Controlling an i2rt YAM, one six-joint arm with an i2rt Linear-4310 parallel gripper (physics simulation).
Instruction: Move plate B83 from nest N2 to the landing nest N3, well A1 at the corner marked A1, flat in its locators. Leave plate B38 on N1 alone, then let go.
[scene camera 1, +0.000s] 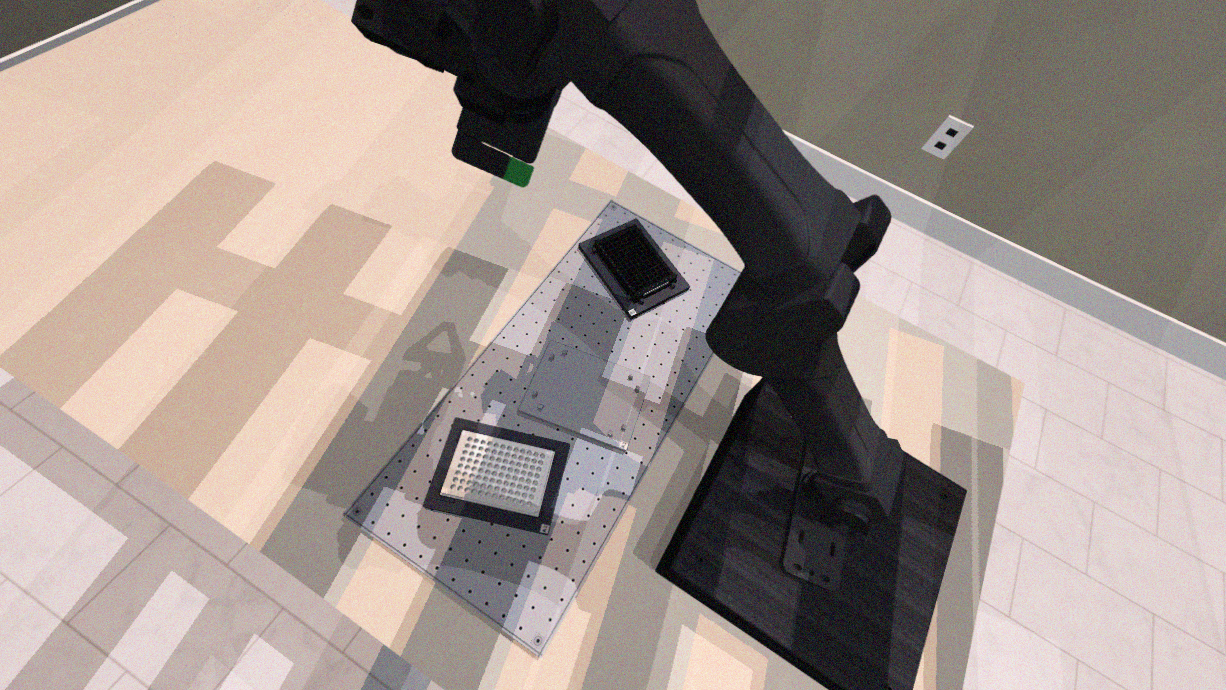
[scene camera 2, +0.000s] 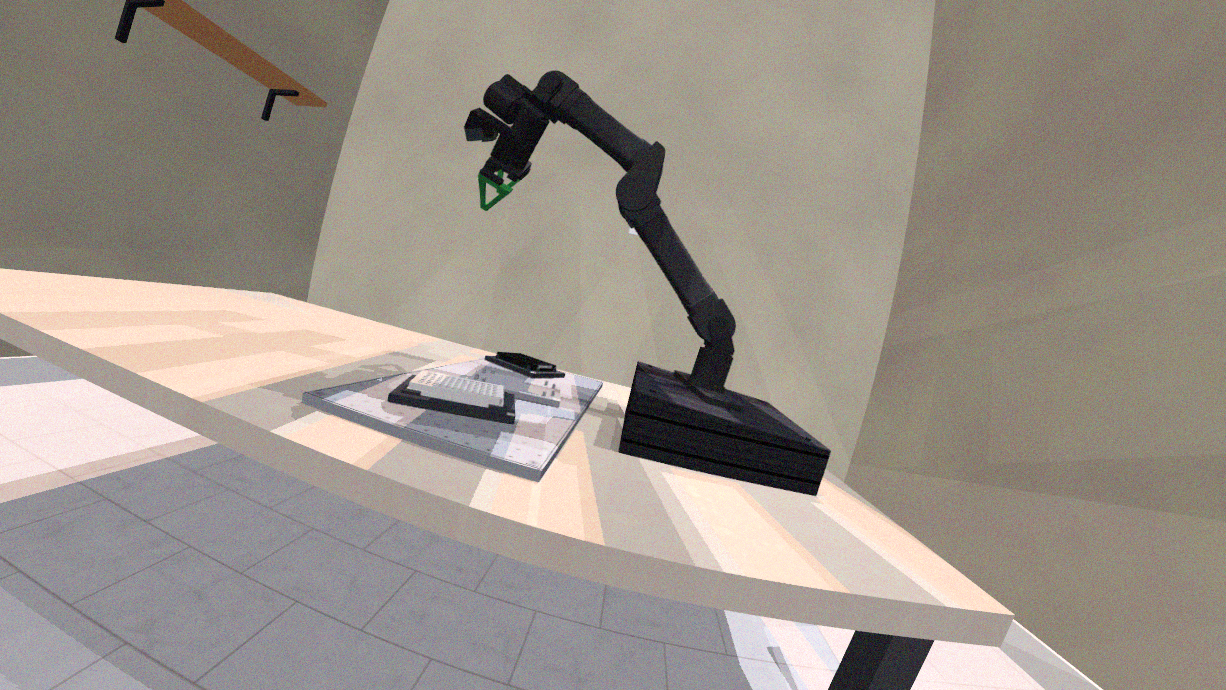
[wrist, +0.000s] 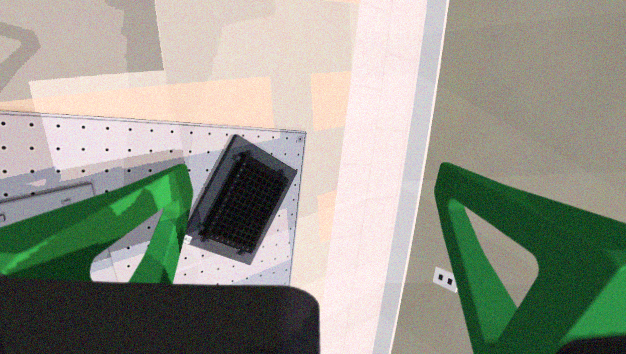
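A white well plate (scene camera 1: 497, 471) (scene camera 2: 456, 390) lies flat in a dark nest (scene camera 1: 557, 481) (scene camera 2: 450, 411). A black well plate (scene camera 1: 634, 261) (scene camera 2: 525, 363) (wrist: 247, 200) sits in another dark nest (scene camera 1: 643, 306) (wrist: 216, 185) at the far end. Between them is an empty grey nest (scene camera 1: 570, 385) (wrist: 70, 195) with small locators. The plate and nest markings are too small to read. My gripper (scene camera 2: 497, 198) (wrist: 313, 177) is open and empty, high above the table beyond the black plate's end; in scene camera 1 one fingertip shows.
All three nests stand on a perforated board (scene camera 1: 523, 591) (scene camera 2: 428, 441) (wrist: 80, 137). The arm's black base (scene camera 1: 737, 548) (scene camera 2: 720, 445) stands beside the board. A wall with a socket (scene camera 1: 947, 137) (wrist: 445, 279) is behind, and a wooden shelf (scene camera 2: 240, 55) hangs at upper left in scene camera 2.
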